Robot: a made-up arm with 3 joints.
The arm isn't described. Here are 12 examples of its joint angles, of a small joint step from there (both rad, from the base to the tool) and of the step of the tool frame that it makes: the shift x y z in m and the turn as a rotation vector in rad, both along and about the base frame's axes.
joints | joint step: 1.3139 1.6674 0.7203 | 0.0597 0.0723 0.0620
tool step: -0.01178 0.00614 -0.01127 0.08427 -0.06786 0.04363
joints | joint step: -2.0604 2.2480 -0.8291 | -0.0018 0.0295 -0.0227
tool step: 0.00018 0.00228 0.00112 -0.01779 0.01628 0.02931
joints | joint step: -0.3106 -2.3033 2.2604 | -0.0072 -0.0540 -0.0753
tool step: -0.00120 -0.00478 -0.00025 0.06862 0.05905 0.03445
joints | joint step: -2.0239 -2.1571 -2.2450 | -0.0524 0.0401 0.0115
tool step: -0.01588 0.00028 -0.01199 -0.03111 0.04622 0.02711
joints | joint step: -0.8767 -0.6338 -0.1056 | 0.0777 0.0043 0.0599
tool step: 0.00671 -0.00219 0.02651 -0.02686 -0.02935 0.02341
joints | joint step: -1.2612 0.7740 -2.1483 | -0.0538 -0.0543 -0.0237
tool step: -0.00396 0.00289 -0.02254 0.04765 0.03639 0.03061
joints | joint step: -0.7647 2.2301 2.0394 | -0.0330 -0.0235 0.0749
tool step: 0.00414 -0.00829 -0.00474 0.05895 -0.01219 -0.02538
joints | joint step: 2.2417 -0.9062 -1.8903 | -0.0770 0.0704 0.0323
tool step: 0.01375 -0.01404 0.02902 0.07142 0.09777 0.02168
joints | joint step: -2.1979 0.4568 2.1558 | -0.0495 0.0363 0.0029
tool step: -0.01417 -0.00168 -0.00207 -0.02966 0.05207 0.02097
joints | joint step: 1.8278 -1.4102 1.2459 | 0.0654 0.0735 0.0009
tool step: -0.01161 -0.00739 -0.02088 0.07070 -0.06519 0.02015
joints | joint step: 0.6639 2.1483 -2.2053 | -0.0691 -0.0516 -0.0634
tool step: 0.00996 -0.01065 0.01517 -0.07405 0.10230 0.00992
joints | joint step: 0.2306 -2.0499 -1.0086 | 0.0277 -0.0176 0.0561
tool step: -0.00474 -0.00357 0.00464 -0.05234 -0.05399 0.00508
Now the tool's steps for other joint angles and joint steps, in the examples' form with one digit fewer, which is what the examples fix.
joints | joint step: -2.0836 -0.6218 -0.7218 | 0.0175 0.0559 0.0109
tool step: 0.0070 -0.0069 0.0021 -0.0460 -0.0085 0.0323
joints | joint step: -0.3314 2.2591 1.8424 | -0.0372 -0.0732 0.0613
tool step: 0.0074 -0.0130 -0.0027 0.0709 0.0000 0.0520
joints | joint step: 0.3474 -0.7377 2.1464 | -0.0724 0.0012 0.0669
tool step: 0.0314 0.0037 -0.0129 -0.0425 0.1219 -0.0149
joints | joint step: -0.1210 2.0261 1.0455 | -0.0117 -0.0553 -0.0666
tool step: 0.0019 -0.0031 -0.0062 -0.0531 0.0393 0.0625
